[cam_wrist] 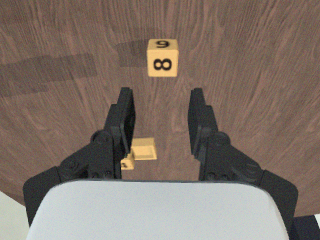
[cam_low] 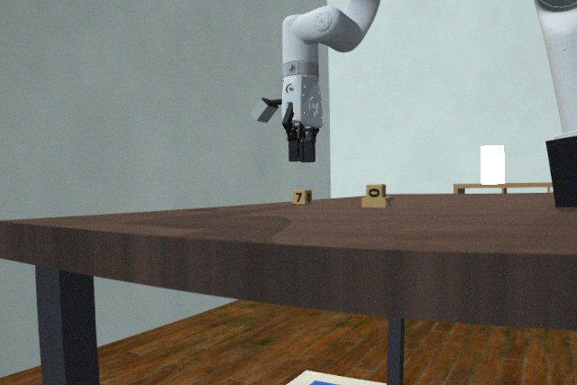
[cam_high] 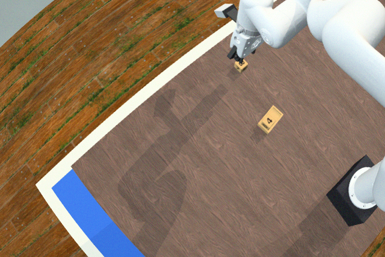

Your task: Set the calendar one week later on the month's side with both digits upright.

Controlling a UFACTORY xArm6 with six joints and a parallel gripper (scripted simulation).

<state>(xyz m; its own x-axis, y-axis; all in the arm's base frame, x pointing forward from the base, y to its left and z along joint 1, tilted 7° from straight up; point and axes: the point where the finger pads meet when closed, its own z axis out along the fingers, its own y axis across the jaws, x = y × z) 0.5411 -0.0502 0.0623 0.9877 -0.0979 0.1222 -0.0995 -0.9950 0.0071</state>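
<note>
My hand is 90 mm above the wooden cube. Also, from my hand: tray: 170 mm behind, 100 mm below, 70 mm to the left.
</note>
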